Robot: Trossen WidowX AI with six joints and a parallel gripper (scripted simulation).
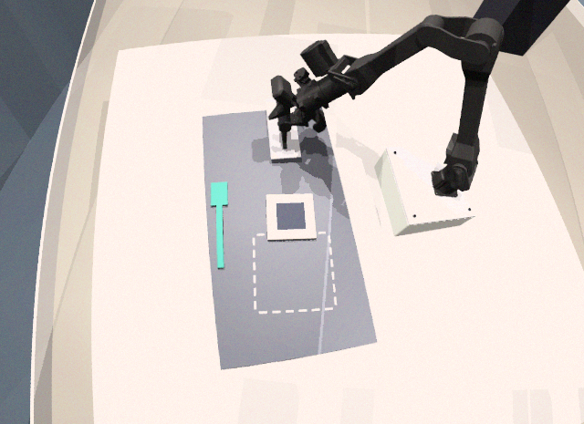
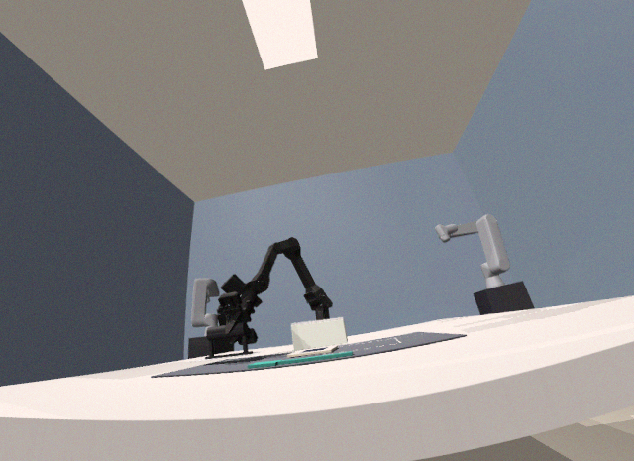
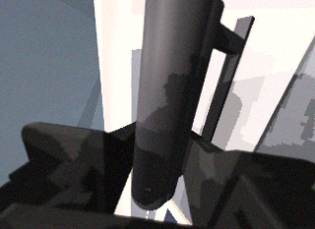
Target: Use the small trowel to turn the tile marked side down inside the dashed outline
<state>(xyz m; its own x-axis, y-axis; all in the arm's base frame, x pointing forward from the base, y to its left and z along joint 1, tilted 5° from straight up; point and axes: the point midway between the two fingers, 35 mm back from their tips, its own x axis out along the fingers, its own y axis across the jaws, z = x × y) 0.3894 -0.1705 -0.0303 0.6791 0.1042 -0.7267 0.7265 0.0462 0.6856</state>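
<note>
My gripper tip is now 23 cm to the right of the tile, 6 cm above it and 5 cm past it. From my gripper tip the other things lie so: dark-handled float (3 cm behind, 1 cm below); teal trowel (23 cm to the left, 12 cm ahead, 6 cm below).
</note>
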